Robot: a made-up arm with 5 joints.
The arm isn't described. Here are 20 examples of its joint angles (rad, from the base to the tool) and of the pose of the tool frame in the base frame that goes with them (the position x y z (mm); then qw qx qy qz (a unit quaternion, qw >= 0)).
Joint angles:
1: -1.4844 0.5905 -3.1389 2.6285 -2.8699
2: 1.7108 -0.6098 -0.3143 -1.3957 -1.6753
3: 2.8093 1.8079 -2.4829 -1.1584 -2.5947
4: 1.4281 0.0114 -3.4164 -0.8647 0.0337
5: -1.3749 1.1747 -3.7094 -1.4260 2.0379
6: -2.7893 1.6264 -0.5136 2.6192 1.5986
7: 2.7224 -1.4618 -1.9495 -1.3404 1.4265
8: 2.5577 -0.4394 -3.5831 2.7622 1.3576
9: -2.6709 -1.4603 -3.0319 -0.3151 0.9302
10: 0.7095 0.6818 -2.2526 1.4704 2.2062
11: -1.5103 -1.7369 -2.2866 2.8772 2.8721
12: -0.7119 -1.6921 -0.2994 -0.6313 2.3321
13: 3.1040 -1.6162 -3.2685 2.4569 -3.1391
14: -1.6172 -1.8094 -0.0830 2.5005 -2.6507
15: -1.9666 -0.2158 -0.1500 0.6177 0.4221
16: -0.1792 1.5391 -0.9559 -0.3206 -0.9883
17: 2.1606 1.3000 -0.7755 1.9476 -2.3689
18: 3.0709 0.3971 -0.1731 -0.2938 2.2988
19: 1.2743 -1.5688 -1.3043 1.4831 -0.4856
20: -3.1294 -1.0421 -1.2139 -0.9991 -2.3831
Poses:
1: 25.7 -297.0 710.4 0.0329 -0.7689 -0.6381 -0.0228
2: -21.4 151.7 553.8 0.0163 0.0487 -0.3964 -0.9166
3: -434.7 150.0 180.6 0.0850 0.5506 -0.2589 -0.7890
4: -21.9 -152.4 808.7 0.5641 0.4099 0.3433 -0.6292
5: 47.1 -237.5 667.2 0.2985 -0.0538 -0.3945 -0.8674
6: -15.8 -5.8 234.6 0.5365 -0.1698 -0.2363 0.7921
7: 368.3 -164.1 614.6 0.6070 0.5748 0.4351 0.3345
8: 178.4 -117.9 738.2 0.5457 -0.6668 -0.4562 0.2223
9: 478.1 243.3 383.3 0.5144 0.1685 0.7204 0.4336
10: 365.8 314.1 520.2 0.0499 -0.7319 0.6796 -0.0057
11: -23.2 382.3 510.9 0.3414 0.4885 0.6836 -0.4214
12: -25.7 22.2 620.3 0.7001 -0.0125 0.2562 -0.6664
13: 461.6 -17.4 384.0 0.0164 -0.3493 0.0070 0.9368
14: 0.2 4.2 413.4 0.2532 -0.8296 -0.4714 -0.1598
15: -64.7 -154.8 313.6 0.0876 -0.3647 0.9226 0.0900
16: 164.3 -29.8 21.9 0.0722 -0.9114 -0.3902 0.1092
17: -41.5 62.0 164.3 0.0982 0.2101 -0.2525 0.9394
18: -178.6 12.6 246.4 0.0154 -0.9258 -0.3763 0.0313
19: -41.9 -137.0 709.4 0.2460 -0.4894 -0.5919 -0.5912
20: 70.7 0.9 782.9 0.3753 -0.0528 0.0207 -0.9252
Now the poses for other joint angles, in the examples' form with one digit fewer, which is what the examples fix.
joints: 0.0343 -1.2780 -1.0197 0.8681 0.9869
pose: 15 1 727 0.320 -0.671 0.346 -0.572
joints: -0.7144 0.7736 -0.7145 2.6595 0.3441
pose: 120 -104 287 0.180 -0.181 0.106 0.961
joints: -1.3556 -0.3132 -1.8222 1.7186 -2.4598
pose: 48 -218 745 0.195 0.833 0.513 -0.068
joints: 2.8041 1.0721 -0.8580 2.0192 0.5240
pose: -133 47 185 0.895 0.183 0.399 0.084
